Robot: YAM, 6 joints.
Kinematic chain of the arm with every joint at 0, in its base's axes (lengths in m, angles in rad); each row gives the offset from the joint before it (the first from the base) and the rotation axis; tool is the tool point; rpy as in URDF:
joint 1: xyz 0 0 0.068 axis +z
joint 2: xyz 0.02 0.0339 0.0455 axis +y
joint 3: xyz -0.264 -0.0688 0 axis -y
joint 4: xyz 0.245 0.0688 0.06 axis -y
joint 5: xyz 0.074 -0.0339 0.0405 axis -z
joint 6: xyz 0.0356 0 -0.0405 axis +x
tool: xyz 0 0 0 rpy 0 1.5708 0
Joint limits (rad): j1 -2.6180..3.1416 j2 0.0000..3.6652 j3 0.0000..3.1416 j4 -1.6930..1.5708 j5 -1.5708..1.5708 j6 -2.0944..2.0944
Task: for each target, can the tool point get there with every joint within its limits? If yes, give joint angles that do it. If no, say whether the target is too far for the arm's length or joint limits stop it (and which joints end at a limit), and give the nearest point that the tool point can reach.
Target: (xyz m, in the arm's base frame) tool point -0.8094 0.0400 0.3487
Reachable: no: too far | nearest point -0.6191 0.0306 0.2920 | short by 0.199 m
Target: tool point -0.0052 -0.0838 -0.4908
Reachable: no: joint limits stop it (at a limit: joint 2) | nearest point -0.0080 -0.1293 -0.3602 | short by 0.138 m
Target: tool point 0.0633 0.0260 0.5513
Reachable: yes | joints -0.0600 0.8558 1.6779 -0.6277 -0.9872 -1.1674
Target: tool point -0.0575 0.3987 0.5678
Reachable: yes | joints 1.6349 2.2443 2.6965 0.8626 -1.1094 0.7912
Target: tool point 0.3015 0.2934 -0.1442
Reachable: yes | joints 0.8307 3.0381 1.4055 1.2552 0.7694 -0.3224
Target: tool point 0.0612 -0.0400 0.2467
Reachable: yes | joints -0.7507 0.3044 0.5692 -0.9500 -0.3580 1.1804
